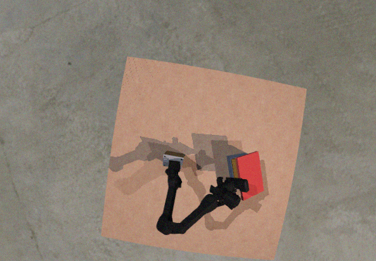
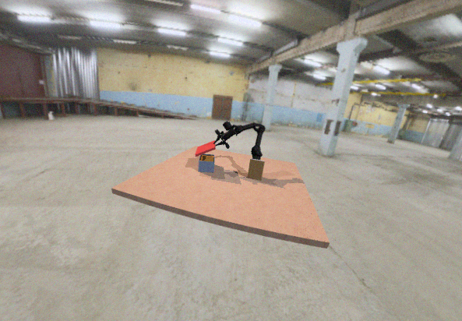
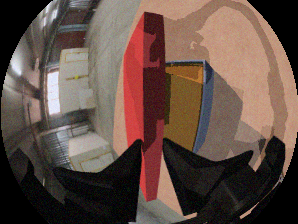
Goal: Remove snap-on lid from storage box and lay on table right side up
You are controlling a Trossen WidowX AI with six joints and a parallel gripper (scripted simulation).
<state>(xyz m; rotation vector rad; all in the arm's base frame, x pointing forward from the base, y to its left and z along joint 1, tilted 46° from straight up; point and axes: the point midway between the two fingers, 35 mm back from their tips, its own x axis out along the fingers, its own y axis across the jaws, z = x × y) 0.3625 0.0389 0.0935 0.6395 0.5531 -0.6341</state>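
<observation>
My gripper tip is 70 mm short of the red lid, 20 mm to the right of it and 30 mm above it. From my gripper tip the other things lie so: blue storage box 50 mm ahead, 10 mm to the left, 170 mm below.
</observation>
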